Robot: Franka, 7 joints.
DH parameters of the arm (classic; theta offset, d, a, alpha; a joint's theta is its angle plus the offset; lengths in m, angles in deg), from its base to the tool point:
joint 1: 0 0.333 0 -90
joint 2: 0 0 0 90
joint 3: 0 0.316 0.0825 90
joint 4: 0 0 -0.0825 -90
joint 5: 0 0.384 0 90
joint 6: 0 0 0.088 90
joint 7: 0 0.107 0 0
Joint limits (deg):
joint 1: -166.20..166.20
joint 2: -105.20..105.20
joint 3: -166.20..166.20
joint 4: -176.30..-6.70
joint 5: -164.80..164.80
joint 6: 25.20..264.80
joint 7: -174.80..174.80
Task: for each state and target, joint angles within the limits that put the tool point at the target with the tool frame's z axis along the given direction. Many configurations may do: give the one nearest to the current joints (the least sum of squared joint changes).
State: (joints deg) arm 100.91 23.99 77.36 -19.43 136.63 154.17 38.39
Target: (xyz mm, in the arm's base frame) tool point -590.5 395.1 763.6 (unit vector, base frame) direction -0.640 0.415 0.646
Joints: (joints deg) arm 119.32 48.32 77.13 -33.10 153.77 165.36 38.39
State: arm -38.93 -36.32 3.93 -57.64 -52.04 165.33 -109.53
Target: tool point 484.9 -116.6 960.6 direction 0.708 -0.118 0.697
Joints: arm -22.26 11.75 8.66 -60.18 -9.79 206.29 -109.53
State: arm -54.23 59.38 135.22 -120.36 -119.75 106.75 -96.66
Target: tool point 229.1 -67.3 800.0 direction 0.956 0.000 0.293
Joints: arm -78.65 98.26 163.21 -135.92 -122.47 107.22 -96.66
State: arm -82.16 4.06 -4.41 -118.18 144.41 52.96 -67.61
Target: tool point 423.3 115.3 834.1 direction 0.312 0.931 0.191
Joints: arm -70.83 -44.31 41.03 -106.93 132.62 82.78 -67.61
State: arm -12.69 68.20 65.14 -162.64 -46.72 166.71 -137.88
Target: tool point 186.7 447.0 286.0 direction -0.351 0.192 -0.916
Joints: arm -21.66 50.79 85.99 -138.02 -40.44 135.53 -137.88
